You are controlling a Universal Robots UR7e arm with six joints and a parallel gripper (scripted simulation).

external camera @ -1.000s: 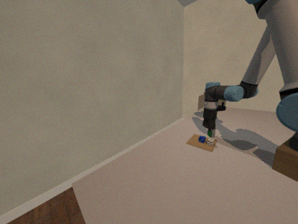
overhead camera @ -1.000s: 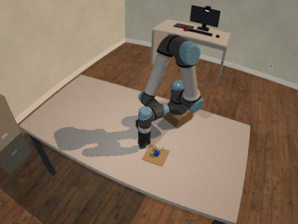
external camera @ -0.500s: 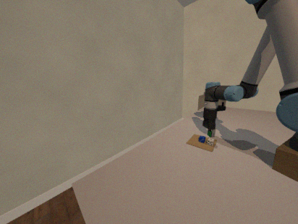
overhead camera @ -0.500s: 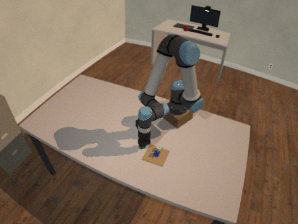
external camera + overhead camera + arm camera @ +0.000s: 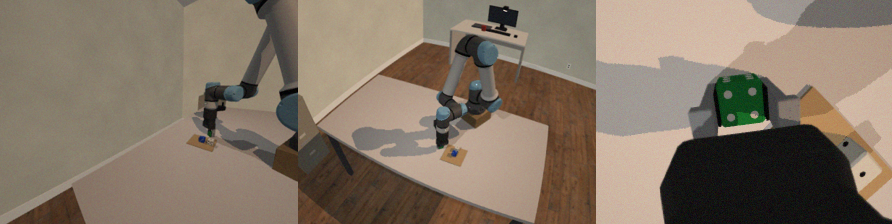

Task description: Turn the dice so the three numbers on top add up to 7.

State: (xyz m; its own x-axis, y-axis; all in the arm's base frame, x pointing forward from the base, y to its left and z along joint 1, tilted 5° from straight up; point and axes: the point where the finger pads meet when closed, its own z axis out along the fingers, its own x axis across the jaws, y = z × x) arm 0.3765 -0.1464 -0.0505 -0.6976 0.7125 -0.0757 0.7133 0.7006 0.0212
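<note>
My gripper is now 3 cm short of the blue die and 11 cm to the right of it. Round my hand: white die: 1 cm behind, 11 cm to the left; green die: right at my hand; tan mat: 3 cm ahead, 11 cm to the left, 2 cm below.
</note>
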